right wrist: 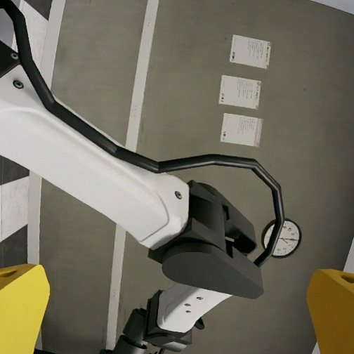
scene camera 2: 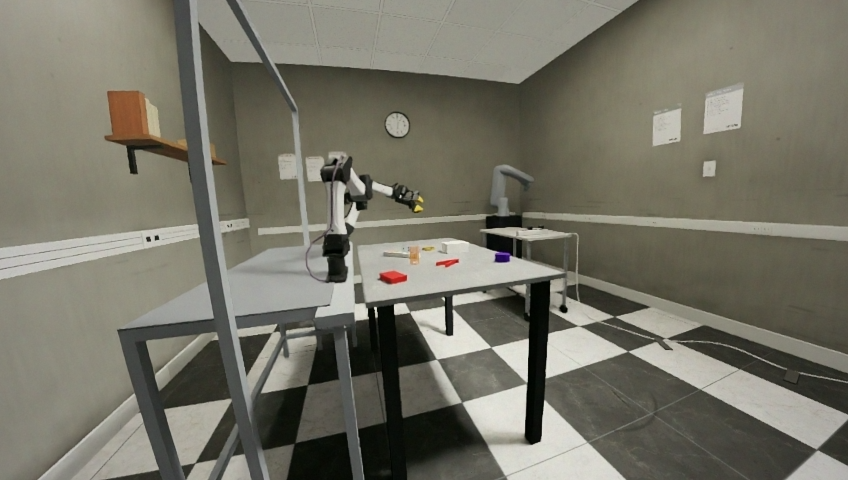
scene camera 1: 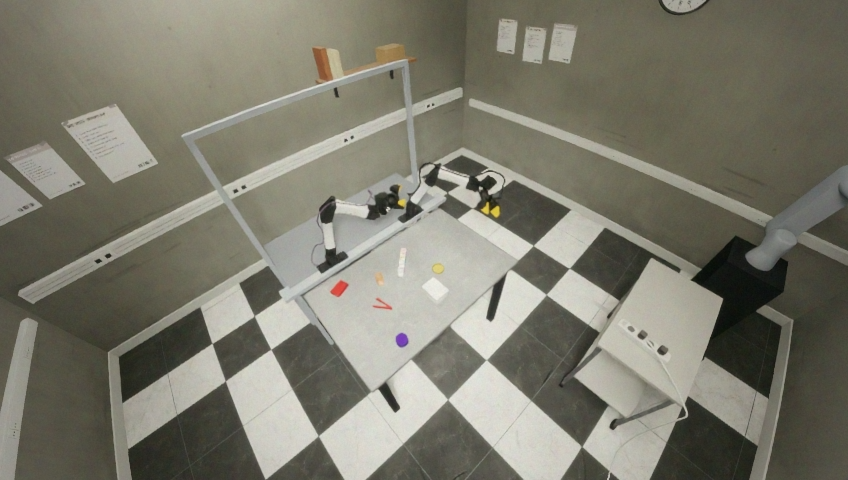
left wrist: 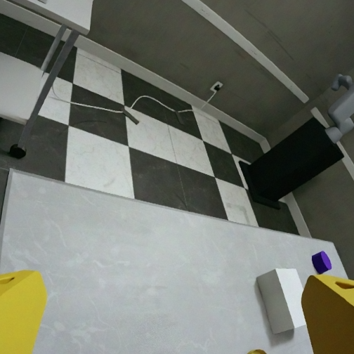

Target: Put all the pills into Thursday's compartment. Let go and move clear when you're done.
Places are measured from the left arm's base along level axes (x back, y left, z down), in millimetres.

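Where they show: left gripper, fingertip midpoint: [scene camera 2: 422, 205] [scene camera 1: 492, 215]; right gripper, fingertip midpoint: [scene camera 1: 402, 192]; left arm's base, link origin: [scene camera 1: 410, 214]; right arm's base, link origin: [scene camera 2: 338, 275] [scene camera 1: 332, 262].
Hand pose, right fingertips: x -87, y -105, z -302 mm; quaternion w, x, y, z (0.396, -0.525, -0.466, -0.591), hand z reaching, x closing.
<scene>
Each offset is from my right fingertips to the top centre of the thing. "pt": to the spot under its first point.
A long, narrow, whitish pill organizer with faint coloured markings {pt dx -190, dy -214, dz +317 mm} [scene camera 1: 401, 262] [scene camera 2: 393, 254] lies on the table; its day labels are too small to read. A small translucent orange bottle {dx -221, dy -397, dz +239 mm} [scene camera 1: 379, 278] [scene camera 2: 414, 255] stands beside it. Individual pills cannot be made out. My left gripper [scene camera 1: 490, 209] [scene camera 2: 419, 204] [left wrist: 173, 290] is open and empty, high up, away from the organizer and bottle. My right gripper [scene camera 1: 399, 196] is open and empty, high near the rail and pointing toward the left arm. Neither wrist view shows the organizer or bottle.
On the table are a white box {dx -493, dy -219, dz +269 mm} [scene camera 1: 435, 289] [scene camera 2: 454, 246] [left wrist: 280, 301], a yellow disc {dx -384, dy -89, dz +307 mm} [scene camera 1: 437, 268] [scene camera 2: 428, 248], a red block {dx -88, dy -600, dz +299 mm} [scene camera 1: 339, 288] [scene camera 2: 393, 277], a red V-shaped item {dx -353, dy -491, dz +303 mm} [scene camera 1: 382, 305] [scene camera 2: 446, 262] and a purple round item {dx -583, dy -535, dz +286 mm} [scene camera 1: 401, 340] [scene camera 2: 502, 256] [left wrist: 321, 262].
</scene>
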